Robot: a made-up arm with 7 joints.
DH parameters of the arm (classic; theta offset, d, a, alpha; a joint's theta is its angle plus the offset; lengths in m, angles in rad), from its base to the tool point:
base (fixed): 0 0 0 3.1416
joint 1: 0 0.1 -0.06 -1.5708
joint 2: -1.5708 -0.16 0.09 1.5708
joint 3: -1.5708 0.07 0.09 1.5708
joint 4: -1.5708 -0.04 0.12 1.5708
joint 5: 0 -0.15 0.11 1.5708
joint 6: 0 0.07 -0.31 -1.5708
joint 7: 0 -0.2 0.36 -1.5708
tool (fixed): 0 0.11 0 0
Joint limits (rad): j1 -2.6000..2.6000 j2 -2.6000..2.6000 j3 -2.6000..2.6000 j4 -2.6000..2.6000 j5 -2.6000..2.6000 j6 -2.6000..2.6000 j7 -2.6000..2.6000
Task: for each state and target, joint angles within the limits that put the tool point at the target. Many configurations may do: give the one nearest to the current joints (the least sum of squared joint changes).
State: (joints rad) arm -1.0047 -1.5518 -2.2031 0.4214 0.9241 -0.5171 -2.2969
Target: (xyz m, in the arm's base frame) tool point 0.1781 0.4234 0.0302
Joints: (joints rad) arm -0.9948 -1.1943 -2.6000 0.5749 0.7348 -0.6711 -1.6157
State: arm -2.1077 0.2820 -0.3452 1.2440 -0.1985 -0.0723 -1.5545
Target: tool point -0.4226 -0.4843 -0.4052
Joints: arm -1.7809 0.1518 -0.7414 1.1121 -0.4132 -0.4442 -1.2242
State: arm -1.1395 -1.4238 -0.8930 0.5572 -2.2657 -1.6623 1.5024
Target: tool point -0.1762 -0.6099 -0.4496
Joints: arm -1.7663 -1.3338 -0.6547 0.4648 -2.0772 -2.3617 1.9726
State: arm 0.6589 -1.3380 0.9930 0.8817 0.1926 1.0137 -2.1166
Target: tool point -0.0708 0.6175 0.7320
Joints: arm 1.0065 -1.9483 0.7163 1.1045 0.1138 0.9574 -2.3514
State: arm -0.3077 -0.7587 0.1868 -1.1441 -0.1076 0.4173 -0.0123
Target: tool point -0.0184 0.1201 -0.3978
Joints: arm -0.7118 -1.1749 0.2295 -1.3636 0.0657 -0.0100 0.1910
